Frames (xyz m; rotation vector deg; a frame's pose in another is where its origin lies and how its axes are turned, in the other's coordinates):
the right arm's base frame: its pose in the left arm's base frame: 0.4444 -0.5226 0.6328 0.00 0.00 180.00
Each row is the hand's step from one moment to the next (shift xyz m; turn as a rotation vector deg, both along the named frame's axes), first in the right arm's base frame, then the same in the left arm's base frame.
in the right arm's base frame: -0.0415 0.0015 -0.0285 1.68 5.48 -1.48
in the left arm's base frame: 0.0415 -0.0015 -0.0285 -1.68 -5.48 -1.48
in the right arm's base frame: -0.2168 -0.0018 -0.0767 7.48 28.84 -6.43
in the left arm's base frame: 0.2168 0.0018 -0.0767 -7.48 -28.84 -6.43
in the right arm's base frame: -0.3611 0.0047 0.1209 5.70 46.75 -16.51
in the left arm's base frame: 0.3611 -0.0047 0.1209 -5.70 -46.75 -16.51
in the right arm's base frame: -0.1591 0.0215 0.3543 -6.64 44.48 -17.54
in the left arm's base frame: 0.1591 -0.0215 0.3543 6.64 -44.48 -17.54
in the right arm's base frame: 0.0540 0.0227 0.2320 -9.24 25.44 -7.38
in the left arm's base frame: -0.0540 -0.0227 0.2320 9.24 -25.44 -7.38
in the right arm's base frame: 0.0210 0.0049 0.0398 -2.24 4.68 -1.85
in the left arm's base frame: -0.0210 -0.0049 0.0398 2.24 -4.68 -1.85
